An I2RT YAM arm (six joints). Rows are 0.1 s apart.
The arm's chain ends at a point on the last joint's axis. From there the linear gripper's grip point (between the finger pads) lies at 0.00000 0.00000 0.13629 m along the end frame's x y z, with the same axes.
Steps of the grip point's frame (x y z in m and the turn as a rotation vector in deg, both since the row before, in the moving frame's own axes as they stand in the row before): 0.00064 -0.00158 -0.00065 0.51 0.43 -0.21; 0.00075 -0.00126 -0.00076 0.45 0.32 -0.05; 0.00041 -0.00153 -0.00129 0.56 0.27 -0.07; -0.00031 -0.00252 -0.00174 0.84 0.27 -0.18; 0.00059 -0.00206 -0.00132 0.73 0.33 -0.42; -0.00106 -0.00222 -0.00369 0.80 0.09 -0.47; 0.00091 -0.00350 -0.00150 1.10 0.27 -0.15
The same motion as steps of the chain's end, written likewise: -0.00038 -0.00037 -0.00064 0.51 0.43 -0.21; -0.00001 -0.00019 -0.00075 0.45 0.32 -0.05; -0.00023 -0.00020 -0.00128 0.56 0.27 -0.07; -0.00095 -0.00052 -0.00172 0.84 0.27 -0.18; -0.00019 -0.00032 -0.00131 0.73 0.33 -0.42; -0.00127 -0.00032 -0.00368 0.80 0.09 -0.47; 0.00027 -0.00088 -0.00147 1.10 0.27 -0.15
